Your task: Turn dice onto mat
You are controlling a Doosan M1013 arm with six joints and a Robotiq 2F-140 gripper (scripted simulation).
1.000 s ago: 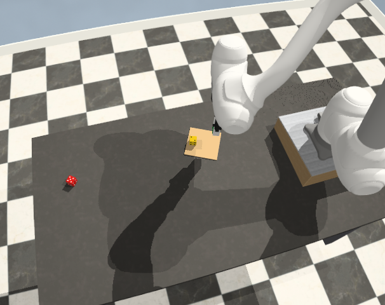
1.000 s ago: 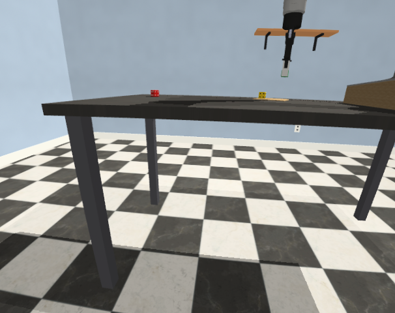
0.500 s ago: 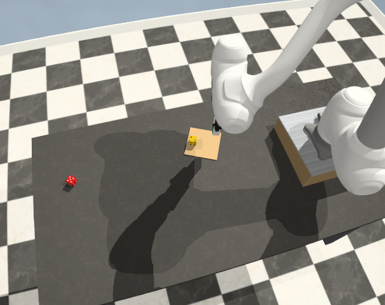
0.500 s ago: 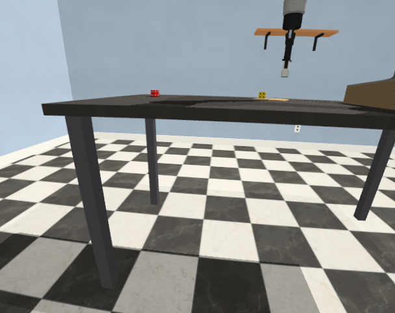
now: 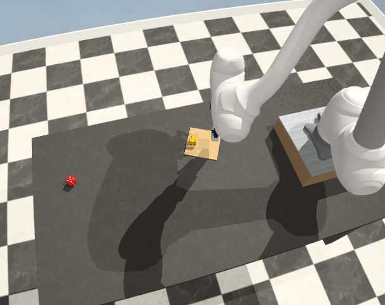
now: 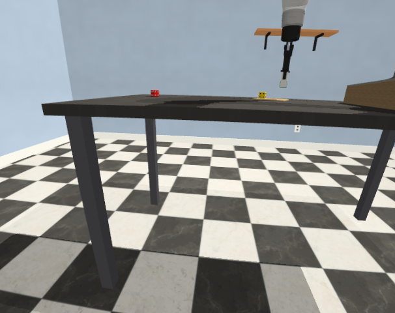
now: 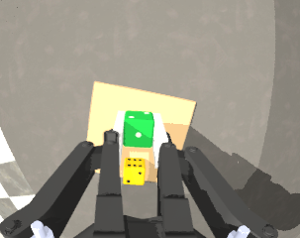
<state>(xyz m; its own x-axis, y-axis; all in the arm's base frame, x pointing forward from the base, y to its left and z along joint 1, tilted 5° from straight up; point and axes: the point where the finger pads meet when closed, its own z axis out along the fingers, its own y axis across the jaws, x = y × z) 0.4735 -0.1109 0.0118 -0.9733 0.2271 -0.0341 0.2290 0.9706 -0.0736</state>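
The tan mat lies 40 mm ahead of my hand, 10 mm to the right of it and 90 mm below it. The rest, counted from my hand: yellow die: 90 mm ahead, 20 mm to the right, 70 mm below; then red die: 600 mm ahead, 90 mm to the left, 80 mm below; then green die: 20 mm below.
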